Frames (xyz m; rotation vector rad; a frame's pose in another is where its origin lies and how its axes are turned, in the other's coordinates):
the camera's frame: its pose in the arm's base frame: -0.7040 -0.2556 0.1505 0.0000 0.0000 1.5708
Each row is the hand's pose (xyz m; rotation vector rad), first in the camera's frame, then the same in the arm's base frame.
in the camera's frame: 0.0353 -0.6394 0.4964 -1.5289 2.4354 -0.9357
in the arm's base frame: -0.0646 -0.2203 0.6469 -2.5066 0.5732 -0.4790
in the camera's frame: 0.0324 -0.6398 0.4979 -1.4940 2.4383 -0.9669
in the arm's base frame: -0.0642 -0.2232 0.6484 -2.4783 0.5951 -0.4923
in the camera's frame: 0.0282 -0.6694 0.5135 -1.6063 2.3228 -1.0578
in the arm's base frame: -0.0346 -0.2274 0.6640 -2.4504 0.4468 -0.5412
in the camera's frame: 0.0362 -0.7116 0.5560 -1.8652 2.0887 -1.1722
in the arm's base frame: 0.0076 -0.2194 0.7065 -2.4291 0.1373 -0.6213
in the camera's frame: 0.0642 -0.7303 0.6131 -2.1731 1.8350 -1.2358
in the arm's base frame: 0.0263 -0.1914 0.7636 -2.4303 -0.2050 -0.7112
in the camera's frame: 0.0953 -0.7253 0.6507 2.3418 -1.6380 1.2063
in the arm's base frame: 0.0213 -0.1603 0.8012 -2.4557 -0.4343 -0.7823
